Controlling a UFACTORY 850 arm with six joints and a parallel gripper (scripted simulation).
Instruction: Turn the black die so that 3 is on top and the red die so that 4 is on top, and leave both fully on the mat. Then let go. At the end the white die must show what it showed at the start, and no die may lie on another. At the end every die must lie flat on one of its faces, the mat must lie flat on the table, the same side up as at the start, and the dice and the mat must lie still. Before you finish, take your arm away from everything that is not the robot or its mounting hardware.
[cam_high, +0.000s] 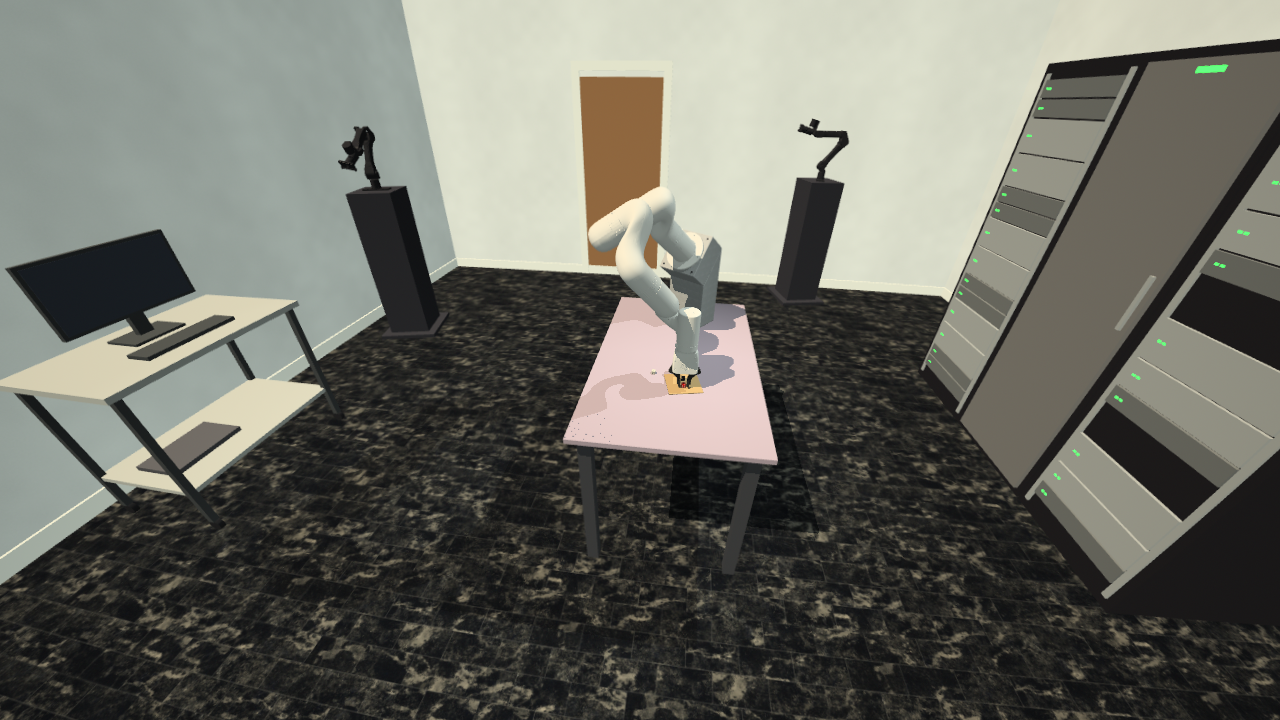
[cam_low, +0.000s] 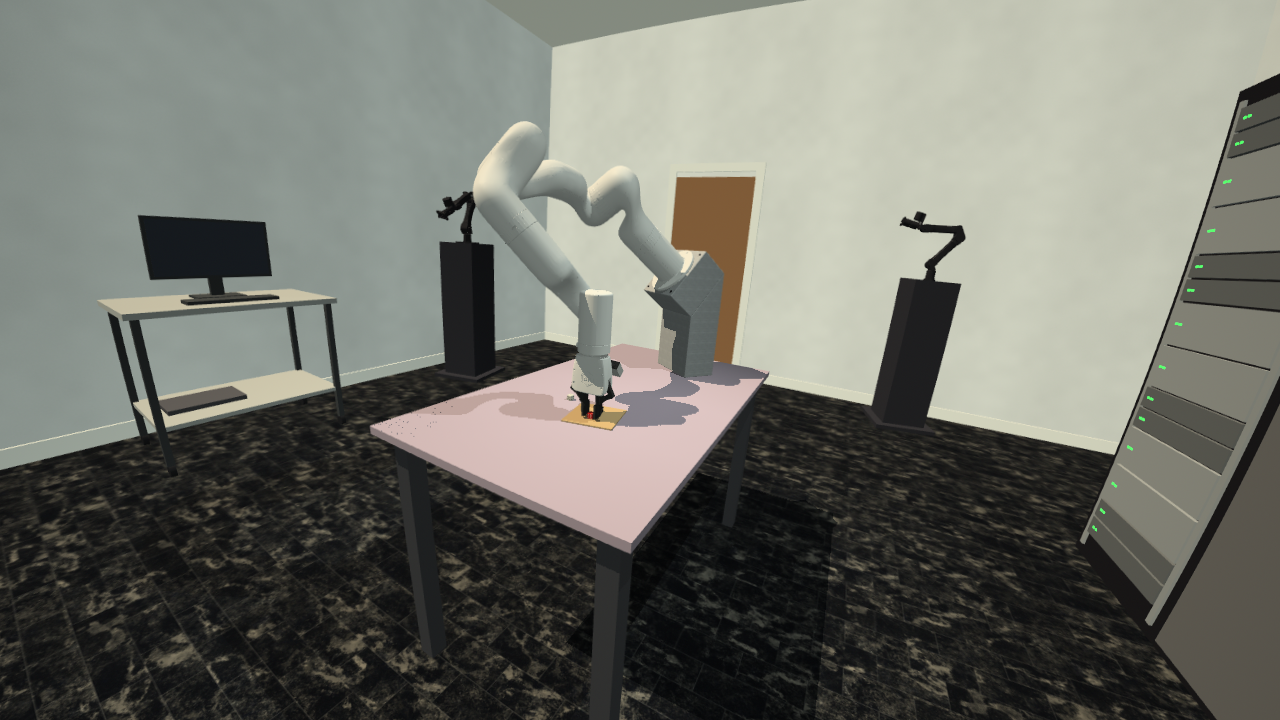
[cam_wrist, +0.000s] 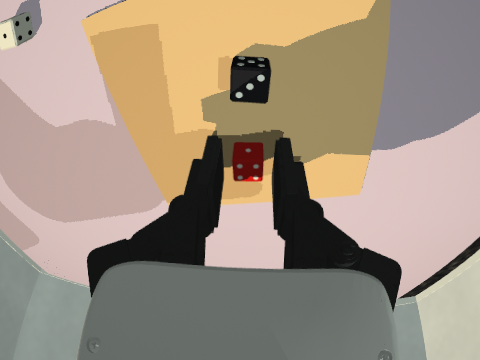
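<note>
My hand is 20 mm above the red die. From my hand the other things lie so: mat 30 mm below, 20 mm behind; then white die 110 mm to the right, 110 mm behind, 20 mm below; then black die 50 mm behind, 20 mm below, 10 mm to the left.
</note>
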